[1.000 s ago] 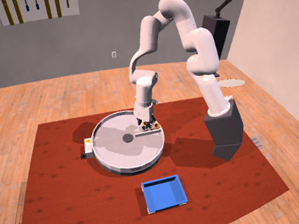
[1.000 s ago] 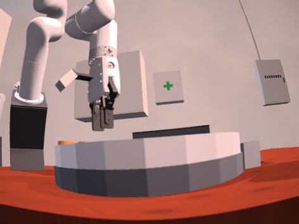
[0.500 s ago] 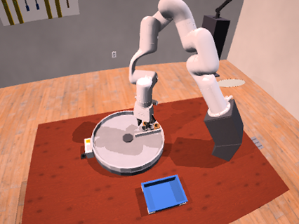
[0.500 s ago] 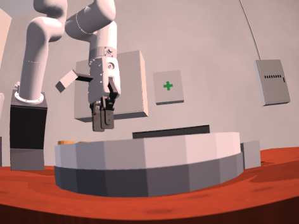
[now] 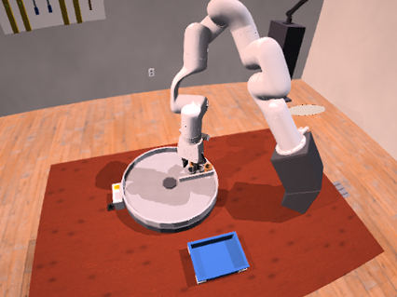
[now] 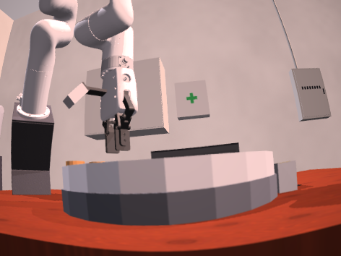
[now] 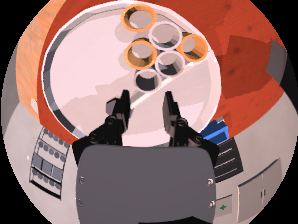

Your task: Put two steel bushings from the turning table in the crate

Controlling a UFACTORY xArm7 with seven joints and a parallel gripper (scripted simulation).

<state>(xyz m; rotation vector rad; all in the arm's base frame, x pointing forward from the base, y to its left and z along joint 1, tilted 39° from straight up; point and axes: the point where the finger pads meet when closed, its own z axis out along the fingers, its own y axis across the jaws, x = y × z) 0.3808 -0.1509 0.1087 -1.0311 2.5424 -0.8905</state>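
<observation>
My gripper is now 5 cm short of the blue crate, 37 cm to the right of it and 11 cm above it. Round my hand: round grey turning table 10 cm ahead, 8 cm below.
</observation>
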